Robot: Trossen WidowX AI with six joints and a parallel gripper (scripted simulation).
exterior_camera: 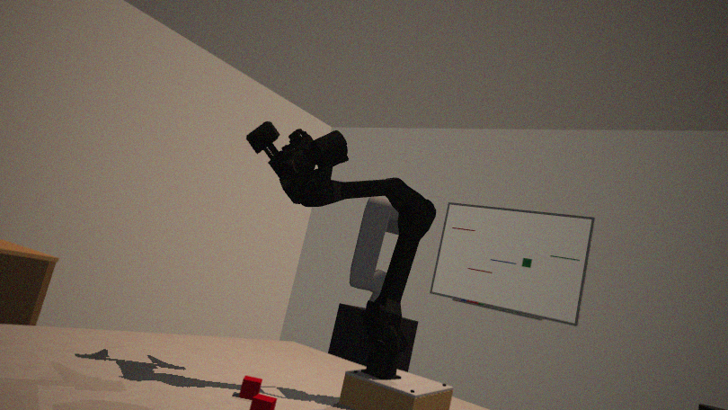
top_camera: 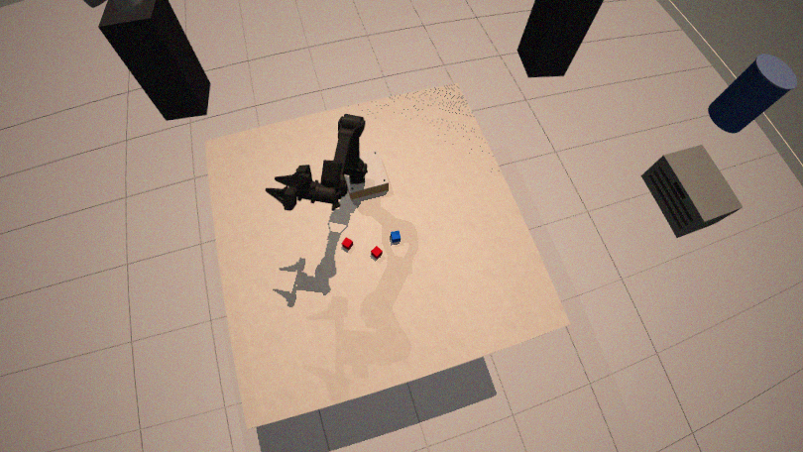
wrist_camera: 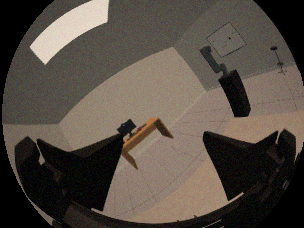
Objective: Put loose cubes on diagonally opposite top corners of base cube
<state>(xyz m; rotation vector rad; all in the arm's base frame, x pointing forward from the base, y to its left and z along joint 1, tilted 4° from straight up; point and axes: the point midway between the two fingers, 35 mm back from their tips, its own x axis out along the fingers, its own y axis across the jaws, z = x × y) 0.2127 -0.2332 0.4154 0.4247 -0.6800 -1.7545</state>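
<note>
Right now the blue cube is 450 mm below my gripper tip, 400 mm to the left of it and 40 mm ahead of it. From my gripper tip the other things lie so: red cube: 460 mm below, 200 mm to the left, 50 mm ahead.
</note>
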